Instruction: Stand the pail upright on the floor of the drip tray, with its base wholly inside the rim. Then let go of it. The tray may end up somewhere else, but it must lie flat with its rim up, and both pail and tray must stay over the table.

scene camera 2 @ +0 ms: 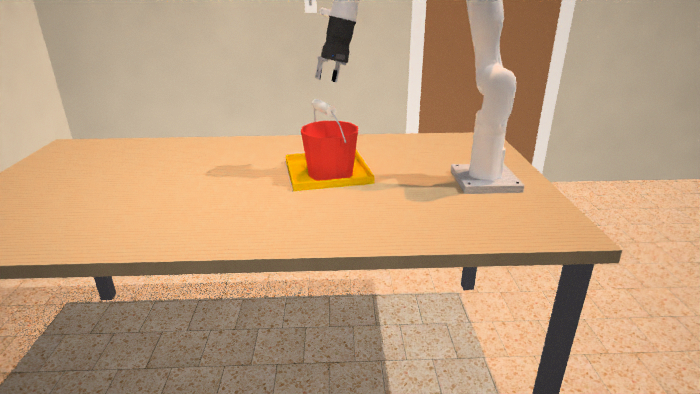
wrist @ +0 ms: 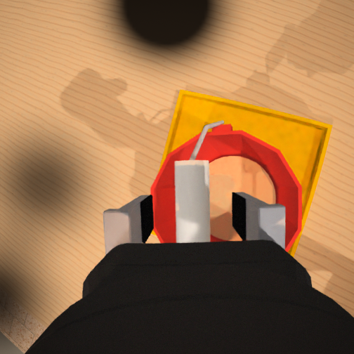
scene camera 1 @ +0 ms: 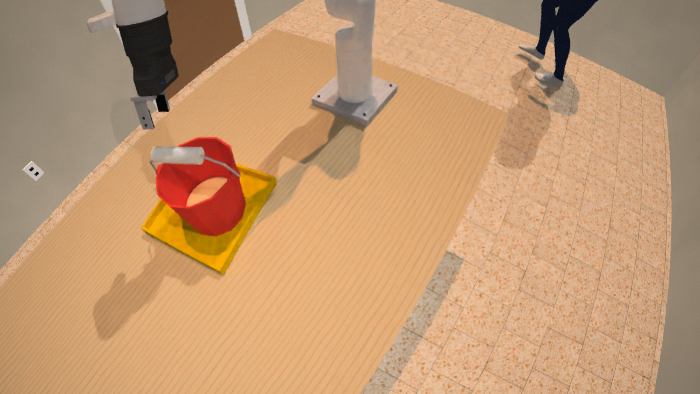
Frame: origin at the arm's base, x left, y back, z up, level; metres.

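Seen in the pictures: gripper, between the fingertips: (scene camera 2: 325,80) (scene camera 1: 156,119); arm's base, origin of its link: (scene camera 2: 483,174) (scene camera 1: 354,92).
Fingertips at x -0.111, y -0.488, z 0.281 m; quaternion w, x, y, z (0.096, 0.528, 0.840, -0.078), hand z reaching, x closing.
Note:
Pixels of each thing's top centre, then the offset from my fingertips to it. Level surfaces: height alone.
- red pail, centre of its top: (scene camera 1: 177,142) (scene camera 2: 329,101) dy +0.008, dx +0.016, dz -0.061 m
- pail's white handle grip, centre of its top: (scene camera 1: 173,149) (scene camera 2: 323,102) dy -0.009, dx +0.024, dz -0.061 m
- wooden table, height of its surface: dz -0.305 m
The red pail (scene camera 1: 220,210) (scene camera 2: 330,155) (wrist: 287,192) stands upright on the floor of the yellow drip tray (scene camera 1: 260,181) (scene camera 2: 295,175) (wrist: 305,132), its base inside the rim as far as shows. The tray lies flat on the table, rim up. The pail's white handle grip (scene camera 1: 177,155) (scene camera 2: 321,106) (wrist: 192,200) is raised on its wire bail, over one side of the pail's mouth. My gripper (scene camera 1: 154,115) (scene camera 2: 326,76) (wrist: 192,210) is open and empty, above the handle grip and apart from it. Part of the pail's near side is hidden behind the gripper in the wrist view.
The wooden table (scene camera 1: 350,250) (scene camera 2: 200,220) carries the tray and the arm's grey base plate (scene camera 1: 370,112) (scene camera 2: 492,187), which stands to the tray's right in the second scene view. A person's legs (scene camera 1: 561,45) show on the floor beyond the table.

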